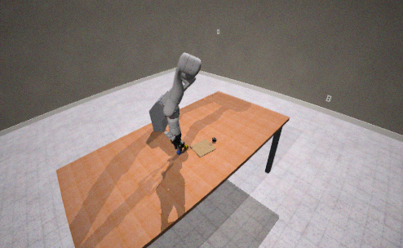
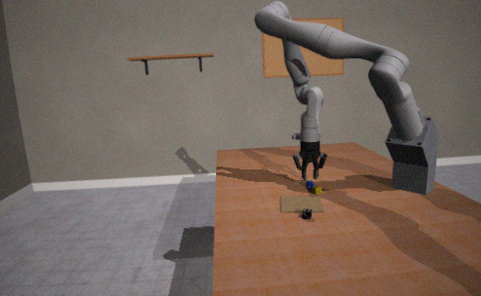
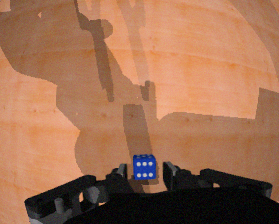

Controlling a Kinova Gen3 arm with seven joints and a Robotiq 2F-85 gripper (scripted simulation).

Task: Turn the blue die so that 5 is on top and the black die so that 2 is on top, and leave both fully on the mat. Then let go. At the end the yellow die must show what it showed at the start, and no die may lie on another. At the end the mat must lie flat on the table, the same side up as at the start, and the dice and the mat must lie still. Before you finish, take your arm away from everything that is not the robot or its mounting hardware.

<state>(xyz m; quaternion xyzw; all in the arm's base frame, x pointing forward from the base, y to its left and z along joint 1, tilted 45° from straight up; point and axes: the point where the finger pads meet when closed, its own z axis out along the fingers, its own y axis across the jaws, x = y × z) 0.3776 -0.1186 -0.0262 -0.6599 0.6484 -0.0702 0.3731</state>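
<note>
My hand is 40 mm above the blue die. From my hand the other things lie so: yellow die (10 mm behind, 70 mm to the left, 40 mm below); tan mat (60 mm ahead, 170 mm to the left, 50 mm below); black die (60 mm ahead, 280 mm to the left, 40 mm below).
</note>
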